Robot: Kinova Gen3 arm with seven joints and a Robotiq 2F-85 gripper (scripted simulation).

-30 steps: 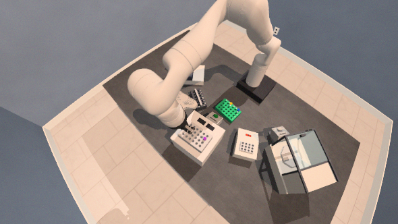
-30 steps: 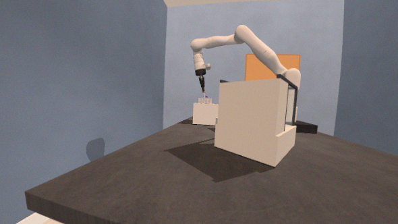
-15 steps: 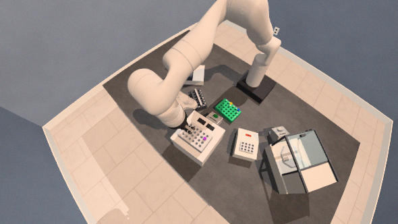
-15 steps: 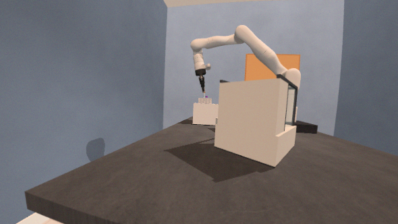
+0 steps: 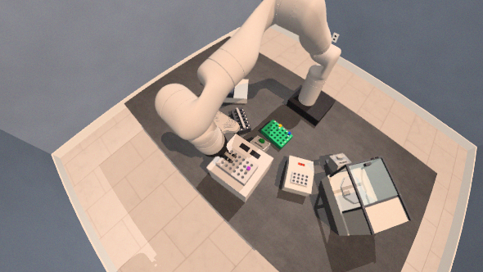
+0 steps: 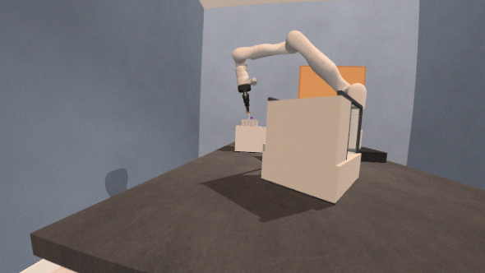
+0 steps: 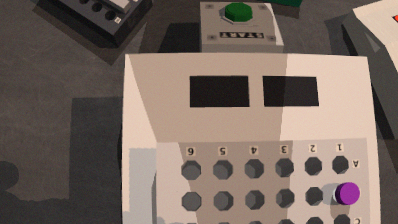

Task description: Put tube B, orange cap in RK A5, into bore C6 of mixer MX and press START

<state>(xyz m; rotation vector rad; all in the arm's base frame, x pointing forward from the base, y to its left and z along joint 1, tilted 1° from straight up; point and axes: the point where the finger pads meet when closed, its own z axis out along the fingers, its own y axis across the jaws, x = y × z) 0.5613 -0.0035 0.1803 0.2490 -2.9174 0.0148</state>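
My gripper is now 20 cm past the green start key, 16 cm above it and 1 cm to the right of it. The rest, counted from my hand: grey mixer block: 8 cm below, 4 cm to the left, 2 cm behind; orange-capped tube: 4 cm below, 1 cm behind; magnet block: 23 cm behind, 21 cm below, 15 cm to the right.
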